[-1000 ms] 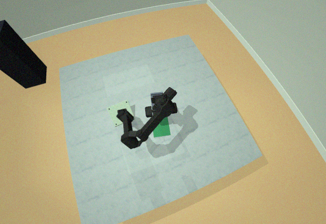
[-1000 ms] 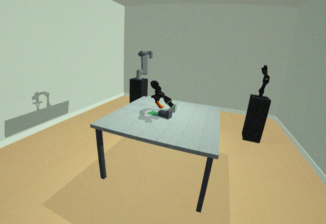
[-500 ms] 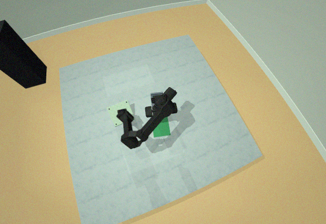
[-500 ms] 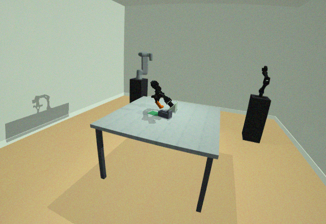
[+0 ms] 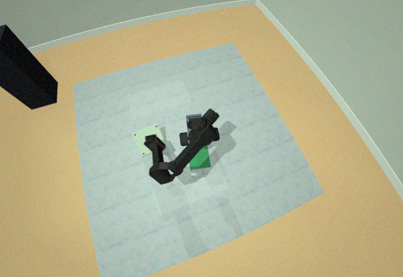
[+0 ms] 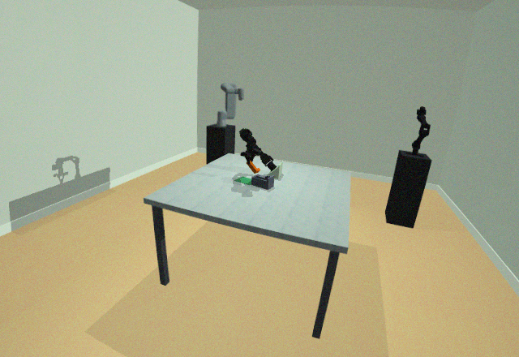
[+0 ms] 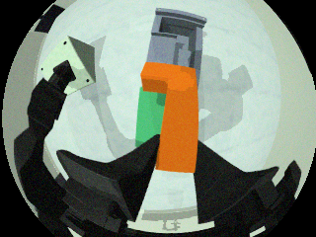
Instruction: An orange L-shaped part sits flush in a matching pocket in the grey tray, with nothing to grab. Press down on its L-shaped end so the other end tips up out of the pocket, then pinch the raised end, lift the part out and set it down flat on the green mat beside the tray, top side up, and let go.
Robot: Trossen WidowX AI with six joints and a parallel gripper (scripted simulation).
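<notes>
Now: the green mat 160 mm below my gripper tip, 30 mm to the right of it and 10 mm behind it. Also, from my gripper tip: grey tray: 160 mm below, 120 mm to the left, 20 mm ahead; orange L-shaped part: 40 mm to the left, 30 mm below, 10 mm behind.
</notes>
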